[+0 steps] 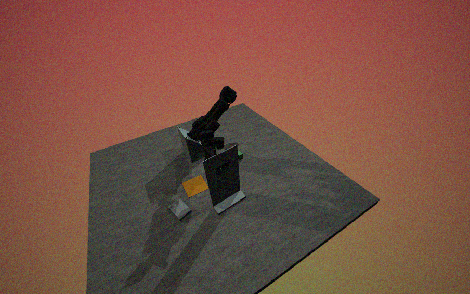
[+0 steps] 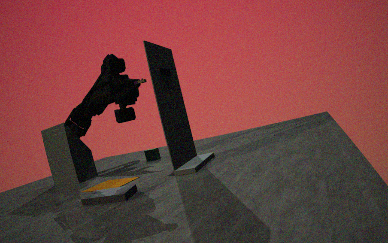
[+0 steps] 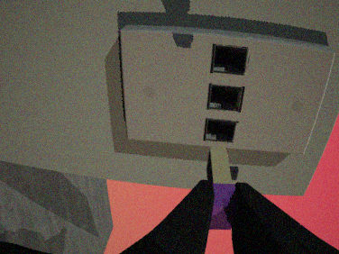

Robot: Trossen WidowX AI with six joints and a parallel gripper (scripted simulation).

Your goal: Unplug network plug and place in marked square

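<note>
Now: gripper tip 24 cm above the orange marked square, 12 cm past it and 9 cm to the left of it. Round my gripper tip: upright grey panel 10 cm below, 8 cm ahead; network plug 1 cm ahead; flat grey slab 24 cm below, 22 cm to the right, 2 cm behind.
</note>
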